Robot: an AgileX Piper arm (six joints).
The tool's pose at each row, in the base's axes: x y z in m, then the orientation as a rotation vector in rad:
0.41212, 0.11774, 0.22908, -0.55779, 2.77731, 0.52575
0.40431, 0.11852, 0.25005, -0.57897, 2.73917, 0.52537
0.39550, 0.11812, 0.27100, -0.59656, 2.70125, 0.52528
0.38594, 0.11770, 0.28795, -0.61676, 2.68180, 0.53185
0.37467, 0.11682, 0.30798, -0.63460, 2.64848, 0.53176
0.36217, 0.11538, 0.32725, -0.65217, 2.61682, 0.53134
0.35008, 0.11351, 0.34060, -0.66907, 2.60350, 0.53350
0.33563, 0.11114, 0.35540, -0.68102, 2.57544, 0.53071
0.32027, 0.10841, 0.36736, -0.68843, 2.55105, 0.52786
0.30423, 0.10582, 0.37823, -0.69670, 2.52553, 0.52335
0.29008, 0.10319, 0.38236, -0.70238, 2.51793, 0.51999
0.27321, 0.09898, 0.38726, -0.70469, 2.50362, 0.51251
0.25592, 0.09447, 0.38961, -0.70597, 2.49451, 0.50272
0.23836, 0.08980, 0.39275, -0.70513, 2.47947, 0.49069
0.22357, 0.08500, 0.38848, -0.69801, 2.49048, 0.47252
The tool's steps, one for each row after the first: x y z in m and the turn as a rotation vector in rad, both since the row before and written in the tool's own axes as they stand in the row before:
0.00006, 0.01011, -0.01998, -0.00071, -0.02931, -0.02459
0.00050, 0.00954, -0.02063, -0.00061, -0.02992, -0.02251
0.00185, 0.00876, -0.01728, -0.00675, -0.01165, -0.01772
0.00188, 0.01019, -0.02053, -0.00109, -0.02507, -0.02171
0.00269, 0.01018, -0.02047, -0.00106, -0.02342, -0.02126
0.00449, 0.00813, -0.01554, -0.00394, -0.00663, -0.01456
0.00568, 0.00946, -0.01766, 0.00137, -0.02161, -0.01728
0.00737, 0.00901, -0.01584, 0.00204, -0.01970, -0.01334
0.00796, 0.00929, -0.01525, 0.00305, -0.02033, -0.01468
0.00962, 0.00671, -0.00930, 0.00161, -0.00486, -0.00682
0.01178, 0.00720, -0.01165, 0.00577, -0.01197, -0.00784
0.01340, 0.00666, -0.01004, 0.00731, -0.00747, -0.00594
0.01311, 0.00686, -0.01100, 0.00987, -0.01346, -0.00710
0.01509, 0.00371, -0.00432, 0.01389, 0.00857, 0.00426

